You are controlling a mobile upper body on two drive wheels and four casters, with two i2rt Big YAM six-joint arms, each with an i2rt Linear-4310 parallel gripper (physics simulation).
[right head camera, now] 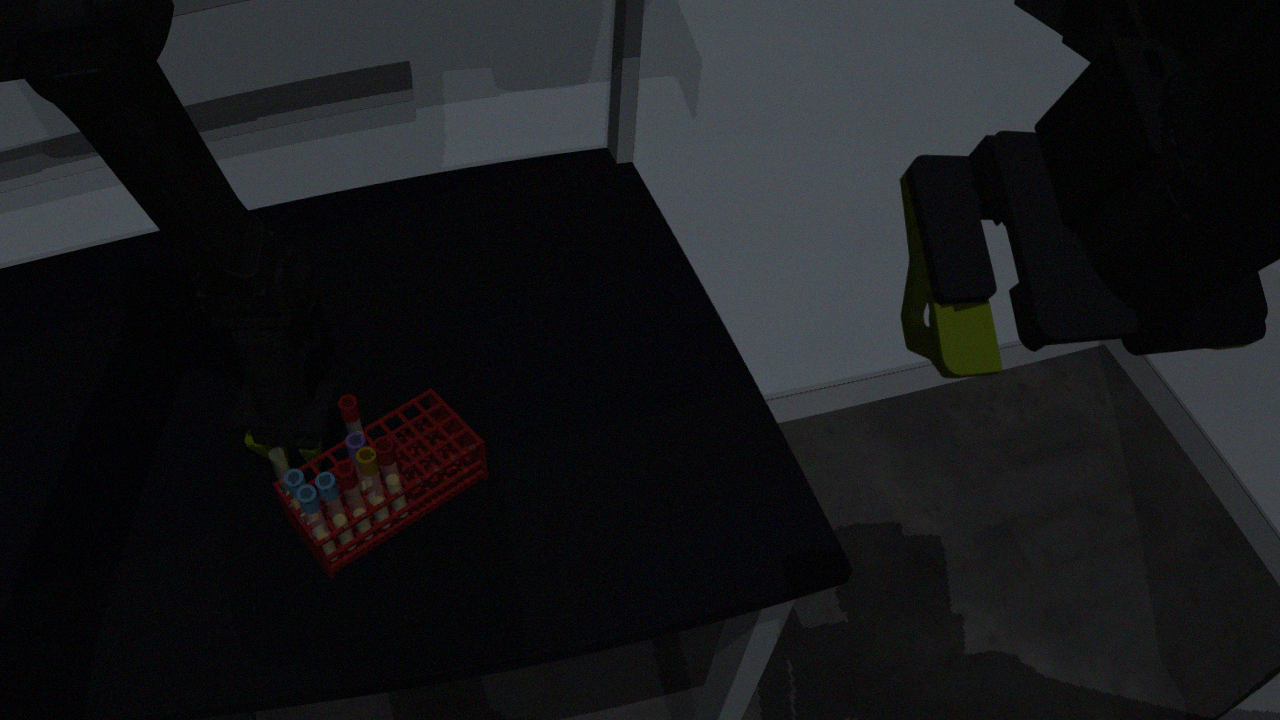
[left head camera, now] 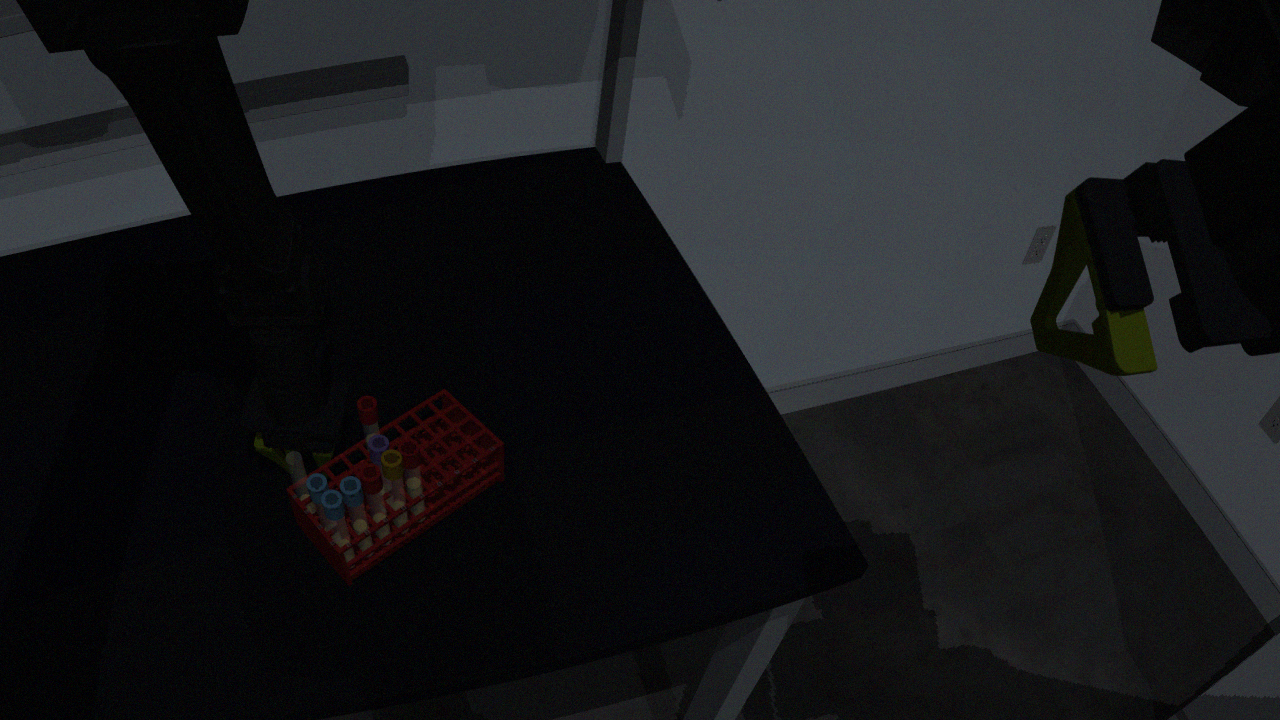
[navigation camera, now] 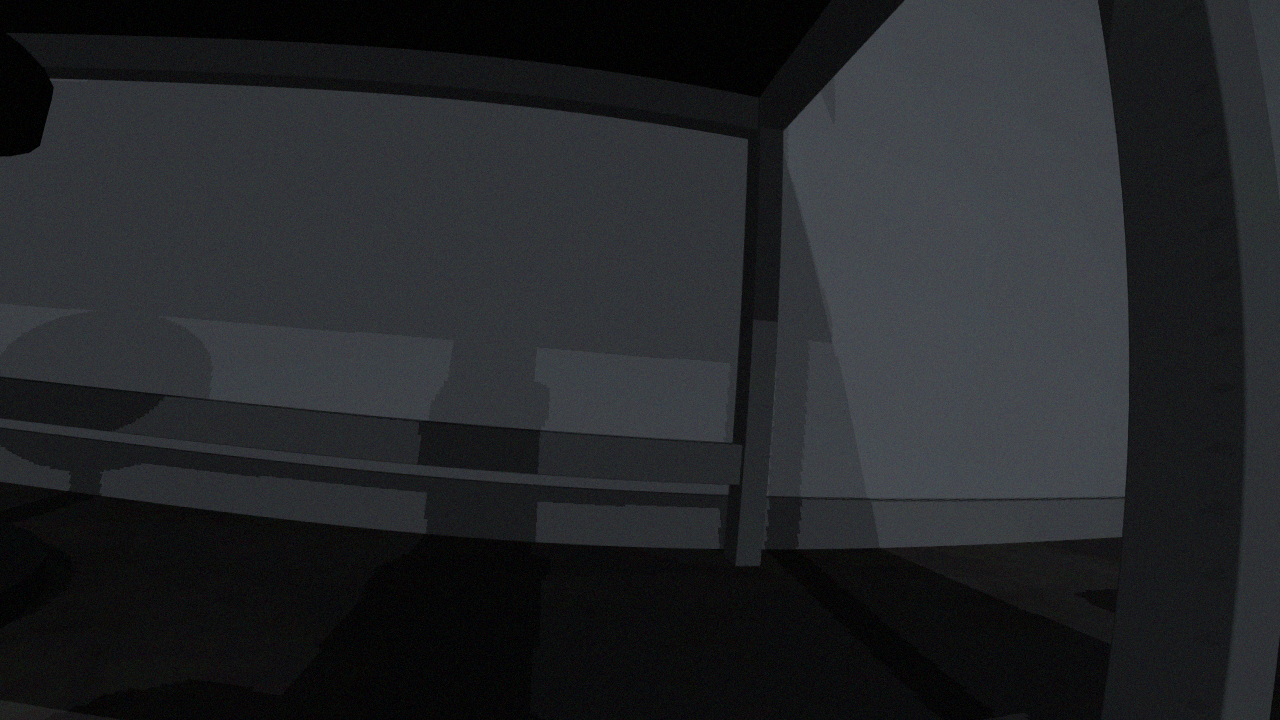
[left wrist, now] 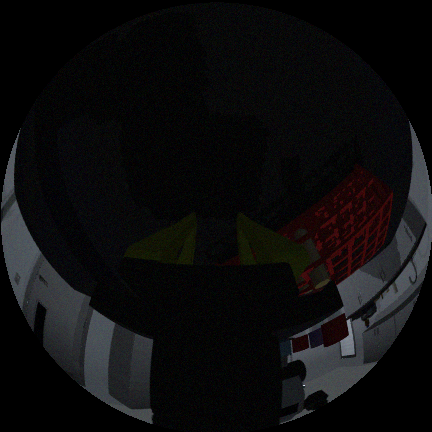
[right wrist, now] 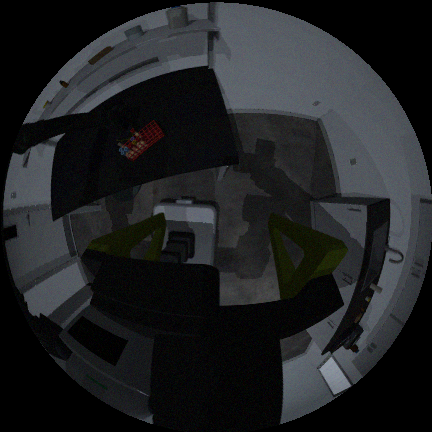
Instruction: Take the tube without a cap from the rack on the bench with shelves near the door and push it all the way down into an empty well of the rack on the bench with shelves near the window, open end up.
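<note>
A red tube rack [left head camera: 400,479] stands on the black bench top, also in the right head view [right head camera: 385,487] and small in the right wrist view [right wrist: 139,139]. It holds several capped tubes with blue, red, purple and yellow caps. A pale tube without a cap [left head camera: 293,463] stands at the rack's far left corner. My left gripper [left head camera: 290,455] hangs over that corner with its yellow fingers a little apart on either side of the tube, holding nothing. In the left wrist view the gap between its fingers [left wrist: 217,241] is dark. My right gripper [left head camera: 1163,313] is wide open and empty, off the bench to the right.
The bench has an upright post [left head camera: 617,80] at its back right corner and a shelf behind. Its front right corner [left head camera: 840,559] ends over the dark floor. A grey wall stands to the right. The navigation view shows only shelves and a post [navigation camera: 756,349].
</note>
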